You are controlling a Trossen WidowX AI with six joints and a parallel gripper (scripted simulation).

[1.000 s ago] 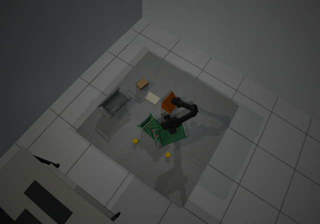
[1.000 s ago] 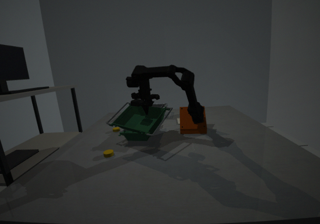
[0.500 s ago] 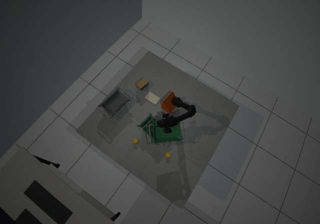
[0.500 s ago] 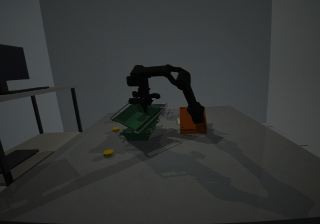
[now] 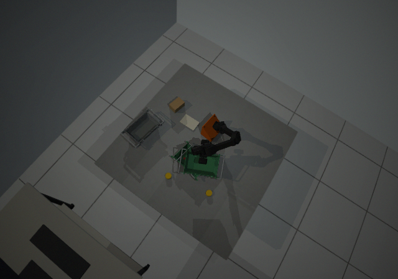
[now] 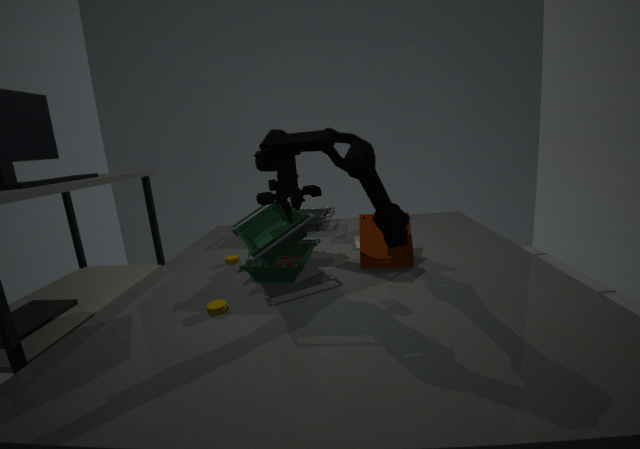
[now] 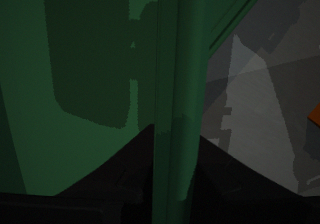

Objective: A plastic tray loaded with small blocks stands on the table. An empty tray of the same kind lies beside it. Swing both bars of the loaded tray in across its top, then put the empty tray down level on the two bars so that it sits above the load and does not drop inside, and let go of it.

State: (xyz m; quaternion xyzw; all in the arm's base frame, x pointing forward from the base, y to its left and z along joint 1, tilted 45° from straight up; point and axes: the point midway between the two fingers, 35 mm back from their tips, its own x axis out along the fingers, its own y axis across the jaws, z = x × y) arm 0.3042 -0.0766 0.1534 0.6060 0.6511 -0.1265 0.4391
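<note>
The green tray lies 70 mm ahead of my gripper tip and 30 mm to the left of it. The rest, counted from my gripper tip: white pad (280 mm to the right, 260 mm behind, 170 mm below); brown box (460 mm to the right, 330 mm behind, 140 mm below).
</note>
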